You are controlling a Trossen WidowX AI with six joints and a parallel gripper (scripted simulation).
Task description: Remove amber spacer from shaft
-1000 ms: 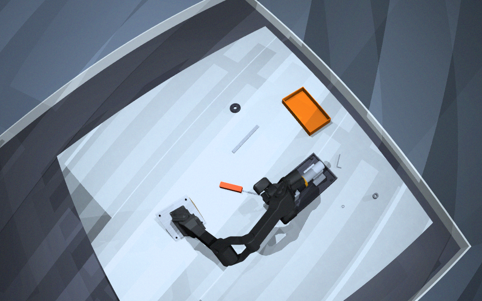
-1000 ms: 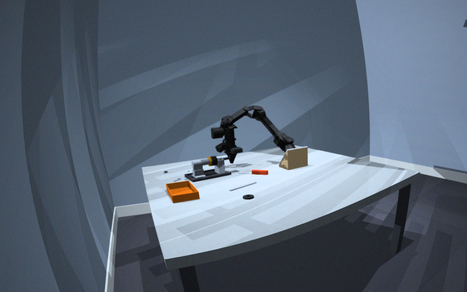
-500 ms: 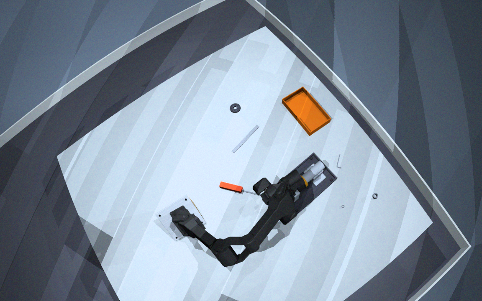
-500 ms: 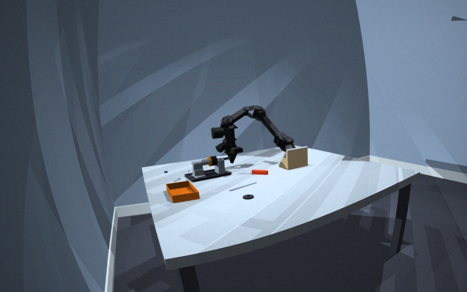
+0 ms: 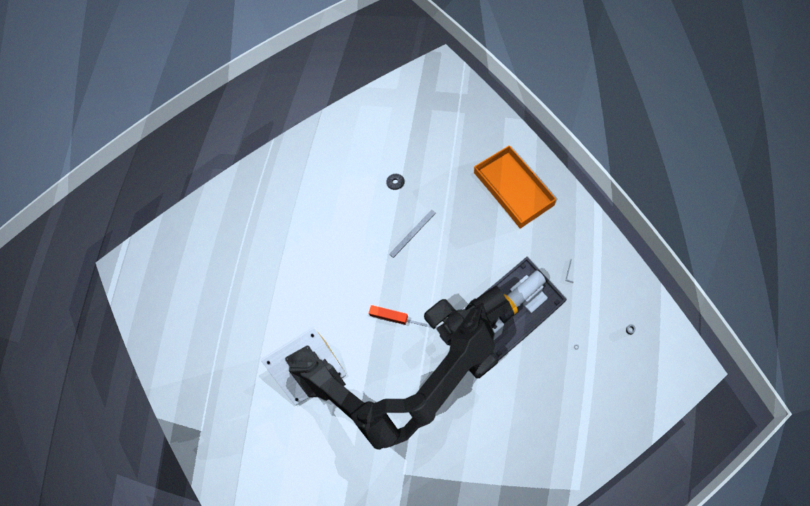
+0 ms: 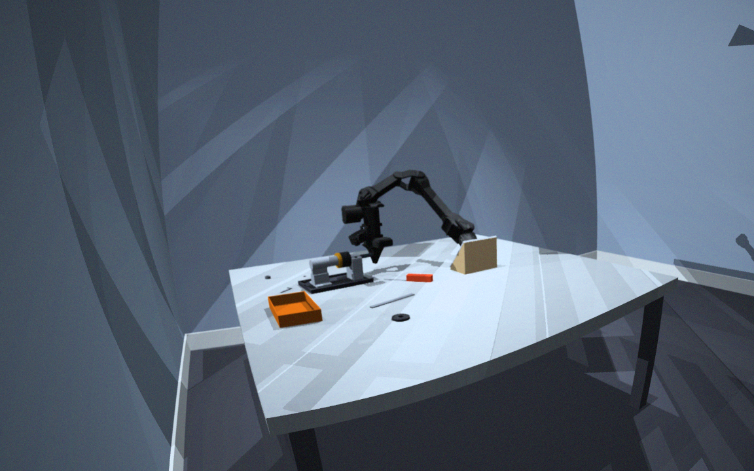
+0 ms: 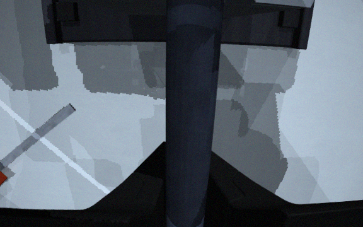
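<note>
The dark shaft lies 8 cm ahead of my gripper tip, 1 cm to the left of it and 3 cm above it. The rest, counted from my gripper tip: allen key 33 cm ahead, 1 cm to the left, 4 cm below; amber spacer 14 cm ahead, 2 cm to the left, 3 cm above; grey strip 6 cm ahead, 32 cm to the left, 4 cm below.
</note>
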